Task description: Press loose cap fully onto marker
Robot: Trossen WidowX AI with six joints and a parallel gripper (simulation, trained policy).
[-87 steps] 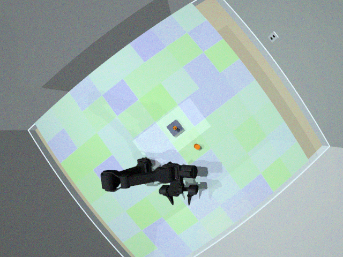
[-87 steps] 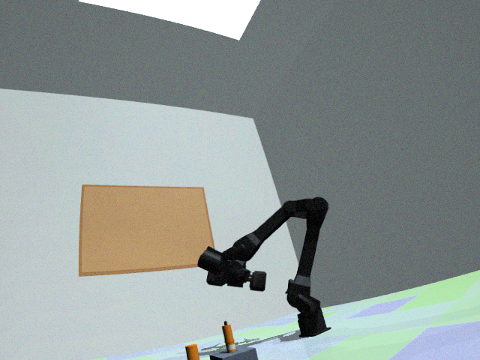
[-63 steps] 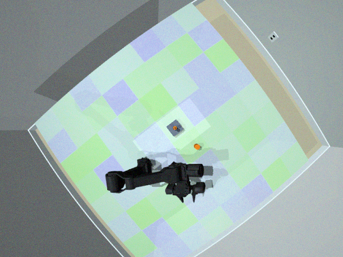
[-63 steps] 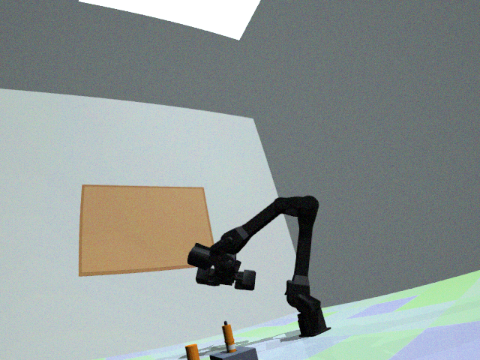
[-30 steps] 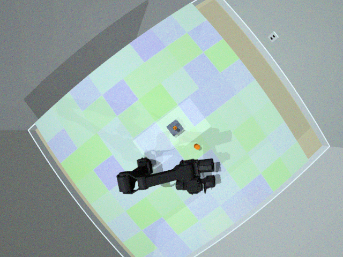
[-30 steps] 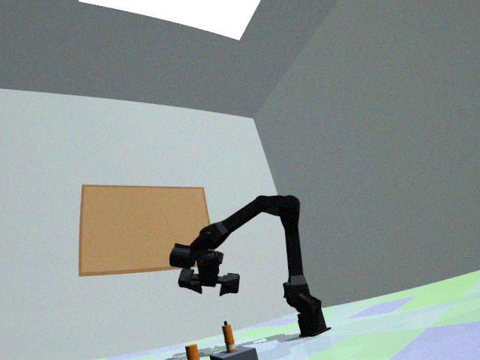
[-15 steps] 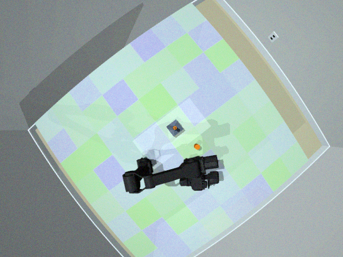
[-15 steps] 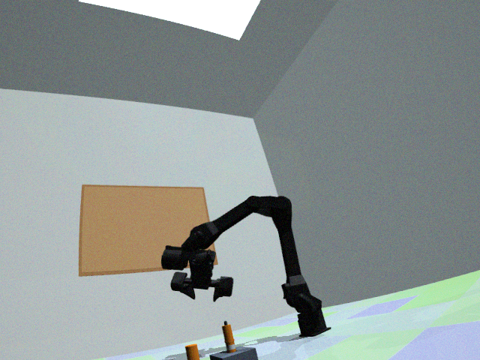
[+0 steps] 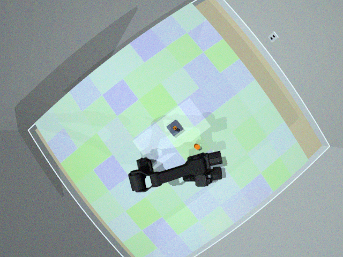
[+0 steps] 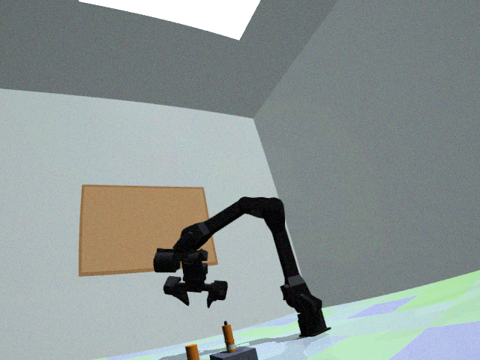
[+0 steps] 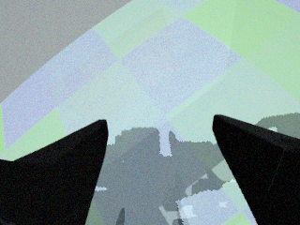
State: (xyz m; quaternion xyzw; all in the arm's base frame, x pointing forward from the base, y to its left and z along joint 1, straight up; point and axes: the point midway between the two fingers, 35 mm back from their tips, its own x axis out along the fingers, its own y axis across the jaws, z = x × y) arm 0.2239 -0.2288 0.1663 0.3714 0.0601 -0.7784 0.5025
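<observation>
Now: gripper tip 160 mm to the right of the orange cap, 120 mm above it and 90 mm short of it. Round my gripper tip: grey holder block: 320 mm to the left, 130 mm below, 50 mm ahead.
</observation>
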